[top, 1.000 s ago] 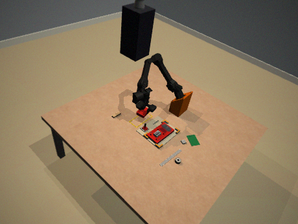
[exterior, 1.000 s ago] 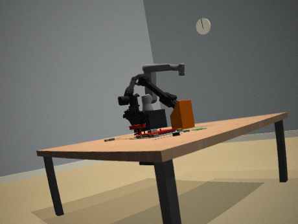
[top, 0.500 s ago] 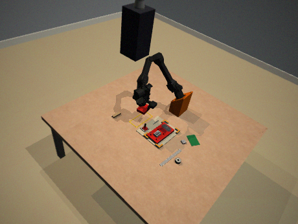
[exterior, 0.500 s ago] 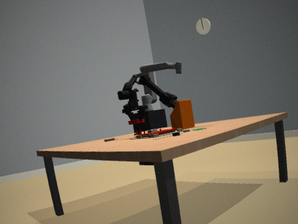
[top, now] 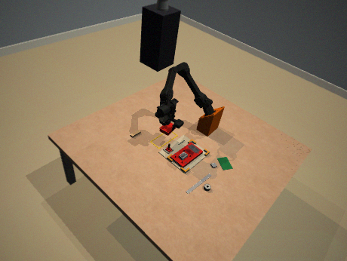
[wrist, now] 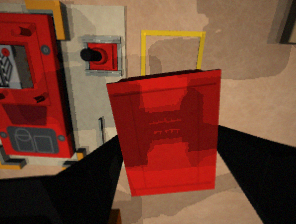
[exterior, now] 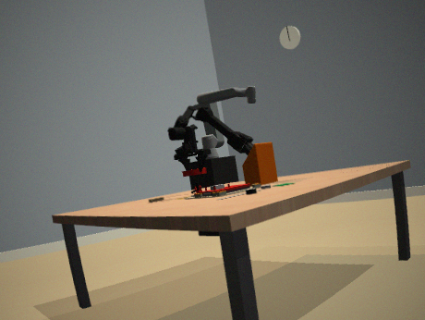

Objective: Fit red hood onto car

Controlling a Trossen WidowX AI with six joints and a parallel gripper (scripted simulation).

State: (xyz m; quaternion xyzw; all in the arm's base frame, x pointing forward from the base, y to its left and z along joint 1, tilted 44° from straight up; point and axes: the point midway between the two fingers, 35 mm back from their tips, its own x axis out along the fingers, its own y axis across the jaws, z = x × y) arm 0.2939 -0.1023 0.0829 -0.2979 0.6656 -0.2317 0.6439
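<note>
The grey engine block lies 190 mm to the left of my gripper tip, 80 mm below it and 50 mm ahead of it. The rest, counted from my gripper tip: red hood (10 mm above); then grey strip (370 mm to the left, 130 mm ahead, 110 mm below); then green card (400 mm to the left, 120 mm behind, 110 mm below).
</note>
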